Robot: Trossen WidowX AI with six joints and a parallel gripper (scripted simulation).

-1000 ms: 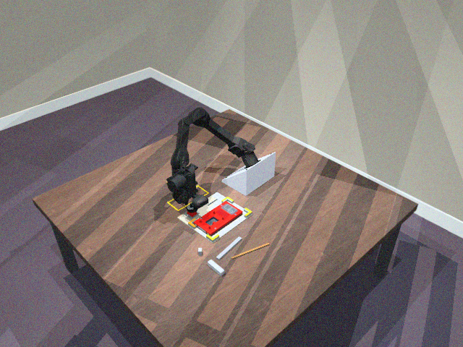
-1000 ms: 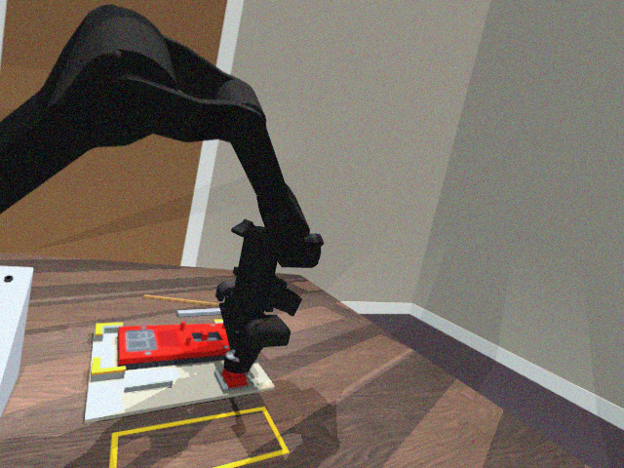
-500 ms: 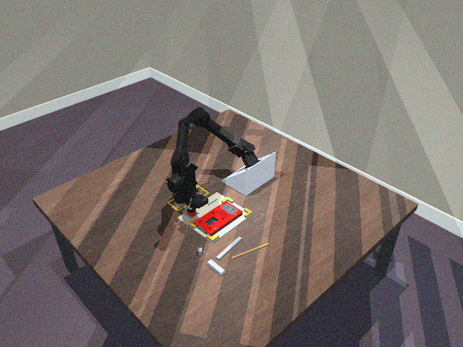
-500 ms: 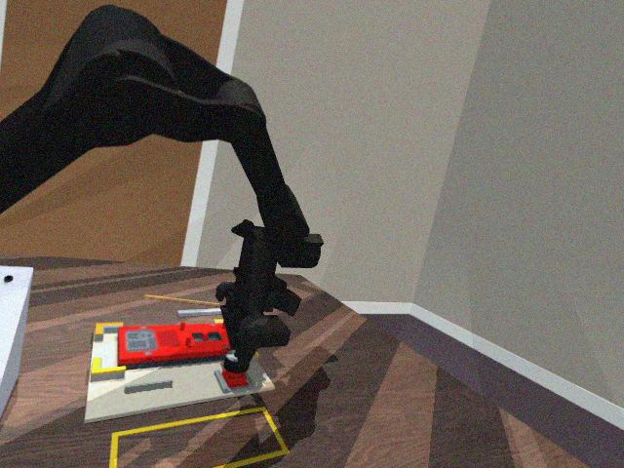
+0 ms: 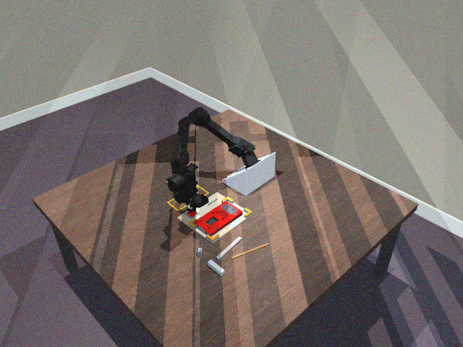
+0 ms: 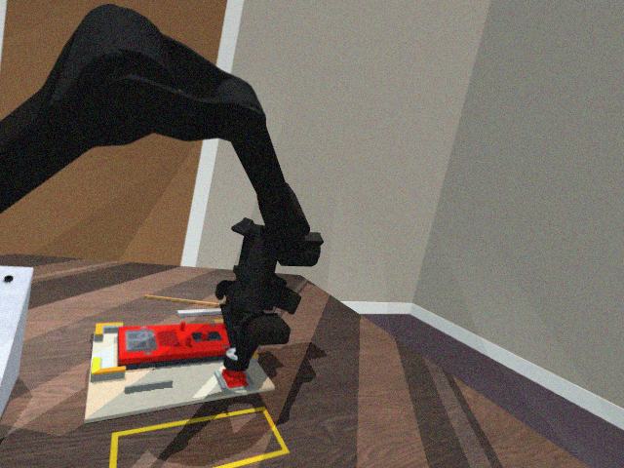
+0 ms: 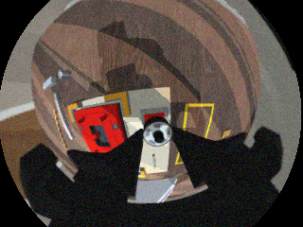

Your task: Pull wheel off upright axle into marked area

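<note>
Now: gripper tip right at the black-and-grey wheel. From my gripper tip the other things lie so: thin wooden stick: 2 cm ahead, 34 cm to the left, 4 cm below.
</note>
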